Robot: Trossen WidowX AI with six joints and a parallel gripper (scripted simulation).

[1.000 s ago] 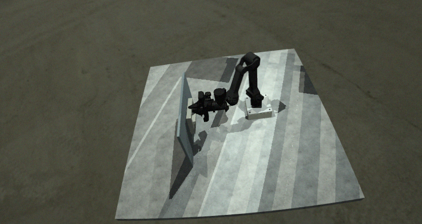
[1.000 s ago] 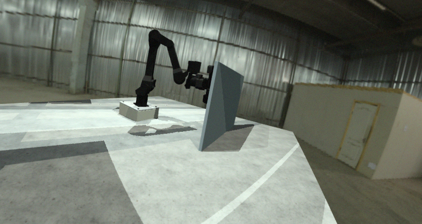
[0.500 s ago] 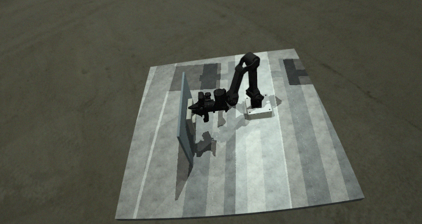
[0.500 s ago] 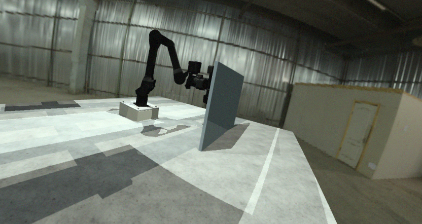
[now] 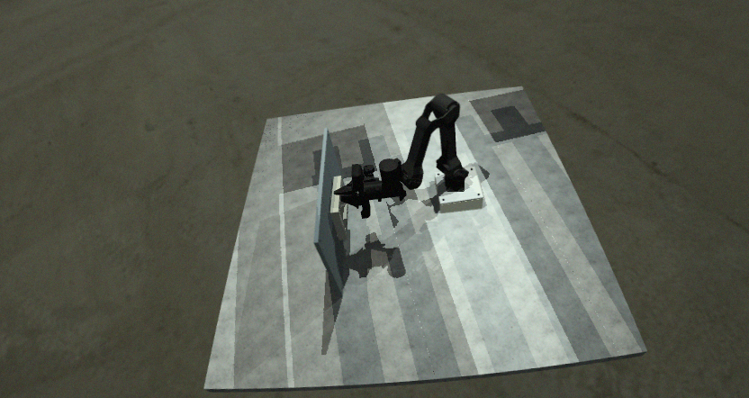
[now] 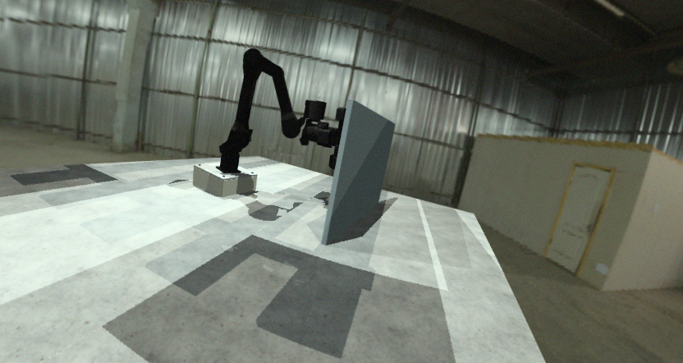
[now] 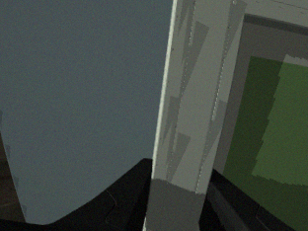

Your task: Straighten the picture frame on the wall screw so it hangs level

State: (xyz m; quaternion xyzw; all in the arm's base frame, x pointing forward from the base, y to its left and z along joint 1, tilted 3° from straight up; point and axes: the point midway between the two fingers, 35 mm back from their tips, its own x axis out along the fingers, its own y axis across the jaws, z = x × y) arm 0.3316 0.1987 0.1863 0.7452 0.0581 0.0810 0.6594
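My gripper tip is 1 cm to the right of the picture frame and 5 cm above it. The rest, counted from my gripper tip: grey-blue wall panel (1 cm ahead, 1 cm to the left, 7 cm below).
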